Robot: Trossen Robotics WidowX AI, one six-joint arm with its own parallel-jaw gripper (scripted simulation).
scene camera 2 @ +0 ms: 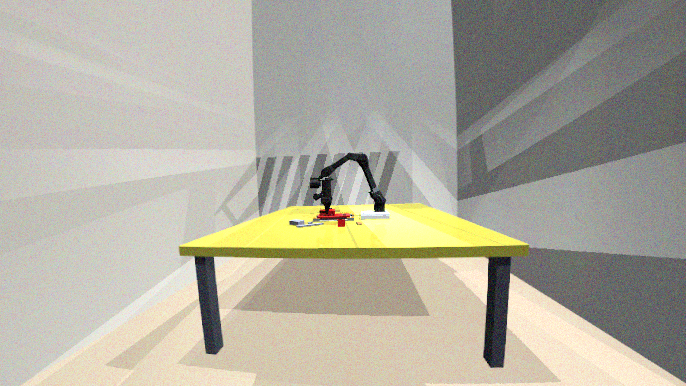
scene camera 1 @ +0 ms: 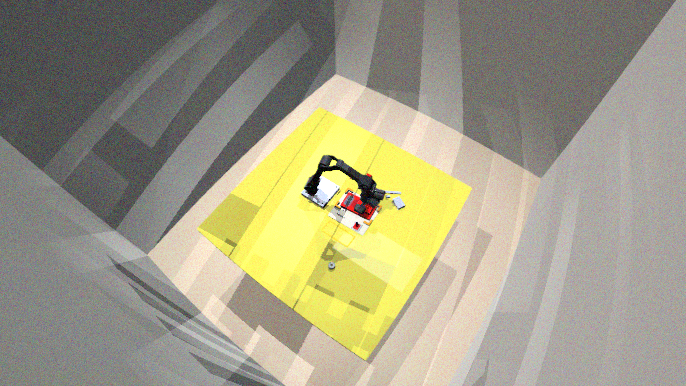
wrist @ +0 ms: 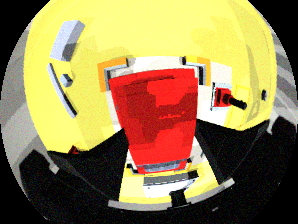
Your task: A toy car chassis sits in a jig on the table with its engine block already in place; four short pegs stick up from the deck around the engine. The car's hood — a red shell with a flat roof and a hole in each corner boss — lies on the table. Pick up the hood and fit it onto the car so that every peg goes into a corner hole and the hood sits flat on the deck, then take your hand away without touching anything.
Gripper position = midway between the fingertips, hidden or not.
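Observation:
My gripper (wrist: 160, 126) holds a red hood (wrist: 159, 116). There's a white jig (scene camera 1: 343, 216) too, and I can also see the jig (wrist: 210, 75) from the wrist.

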